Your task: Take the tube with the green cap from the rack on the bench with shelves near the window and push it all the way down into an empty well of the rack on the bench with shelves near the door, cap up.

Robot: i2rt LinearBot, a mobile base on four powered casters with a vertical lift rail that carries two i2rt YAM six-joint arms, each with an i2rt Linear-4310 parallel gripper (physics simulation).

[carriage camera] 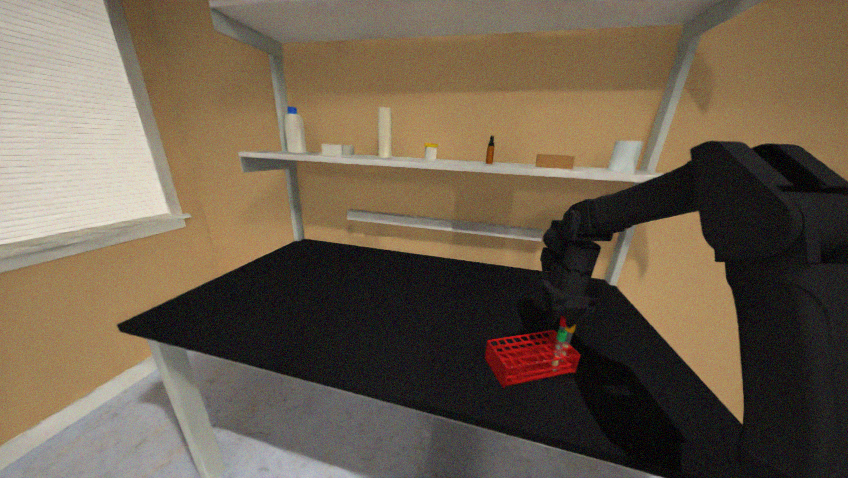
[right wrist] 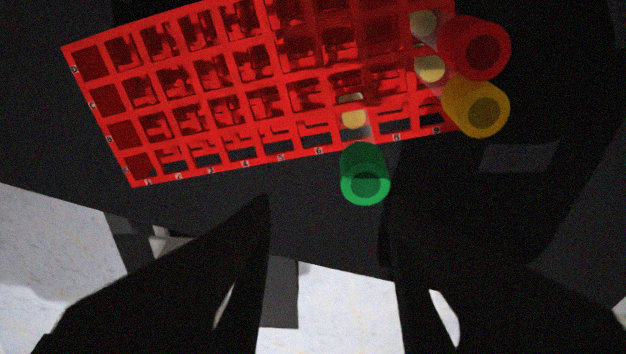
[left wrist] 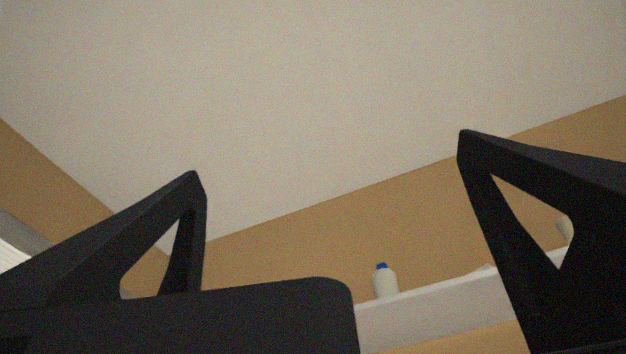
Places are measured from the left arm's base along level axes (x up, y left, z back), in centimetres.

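Pixels of known places: left gripper, fingertip midpoint: point(left wrist: 328, 164); right gripper, fingertip midpoint: point(carriage camera: 558, 326) point(right wrist: 330, 209).
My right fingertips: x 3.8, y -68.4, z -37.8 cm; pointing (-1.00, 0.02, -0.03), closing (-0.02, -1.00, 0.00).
For each thing: its top centre in the pictures, then the offset to it from my right fingertips. "spot": a spot on its surface instead. Level surfaces: height alone.
- tube with the green cap, middle of its top: point(right wrist: 364, 189) point(carriage camera: 563, 332) dz +0.2, dx -1.6, dy -1.3 cm
- red rack, middle of its top: point(right wrist: 259, 84) point(carriage camera: 532, 347) dz -1.9, dx -7.8, dy +3.7 cm
- red-capped tube, middle of its top: point(right wrist: 477, 57) point(carriage camera: 564, 318) dz -4.9, dx -1.6, dy -4.6 cm
- yellow-capped tube, middle of its top: point(right wrist: 478, 118) point(carriage camera: 571, 324) dz -2.8, dx -1.6, dy -5.0 cm
- black bench, its level: dx -13.5 cm
- window, surface spot: point(carriage camera: 77, 118) spot: dz -78.1, dx +41.6, dy +176.9 cm
The tube with the green cap point(carriage camera: 561, 334) point(right wrist: 365, 175) stands cap up in the red rack point(carriage camera: 495, 361) point(right wrist: 299, 154), at column 7 by the lettered row A edge. My right gripper point(carriage camera: 568, 312) point(right wrist: 330, 209) is over the rack, pointing down. Its fingers are partly open with nothing between them. In the right wrist view the green cap shows beyond the fingertips, closer to the finger at the picture's right. My left gripper point(left wrist: 328, 164) is wide open and empty, raised toward the ceiling and far wall. The rack on the bench near the door does not show.
A red-capped tube point(carriage camera: 562, 321) point(right wrist: 475, 48) and a yellow-capped tube point(carriage camera: 570, 328) point(right wrist: 475, 107) stand at the column 9 end of the rack. The black bench point(carriage camera: 356, 308) has a shelf point(carriage camera: 463, 168) with bottles and boxes above it. The window point(carriage camera: 77, 118) is at the left.
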